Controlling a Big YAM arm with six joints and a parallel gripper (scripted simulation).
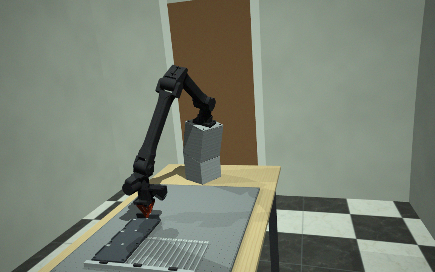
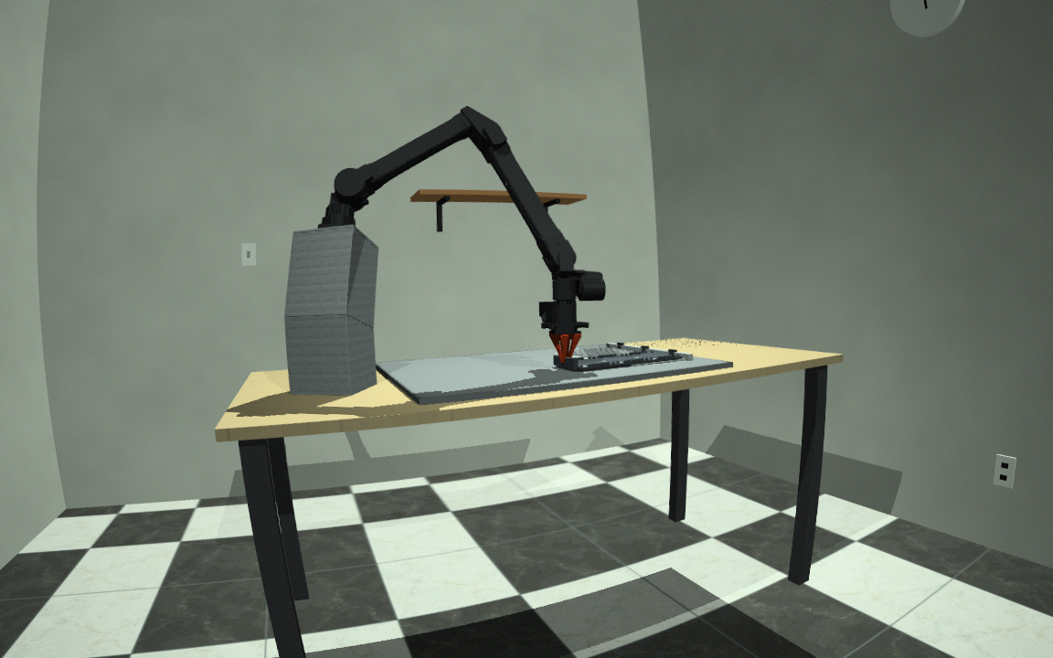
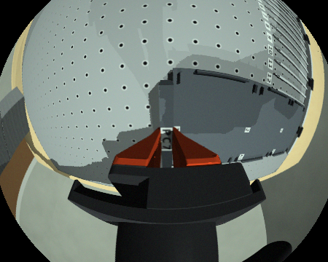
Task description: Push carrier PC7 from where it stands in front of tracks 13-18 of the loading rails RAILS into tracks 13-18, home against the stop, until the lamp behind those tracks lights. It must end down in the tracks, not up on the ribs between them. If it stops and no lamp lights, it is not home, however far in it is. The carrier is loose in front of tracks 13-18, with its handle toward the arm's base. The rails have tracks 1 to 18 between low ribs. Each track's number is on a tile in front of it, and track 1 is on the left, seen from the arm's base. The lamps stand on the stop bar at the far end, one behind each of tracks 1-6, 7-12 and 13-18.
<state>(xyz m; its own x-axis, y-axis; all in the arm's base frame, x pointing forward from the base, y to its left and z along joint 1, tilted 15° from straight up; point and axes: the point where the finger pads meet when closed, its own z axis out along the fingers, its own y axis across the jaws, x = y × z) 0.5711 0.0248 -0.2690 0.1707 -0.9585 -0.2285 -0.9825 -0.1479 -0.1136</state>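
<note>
The carrier PC7 is 160 mm ahead of my hand, 30 mm to the left of it and 10 mm below it.
</note>
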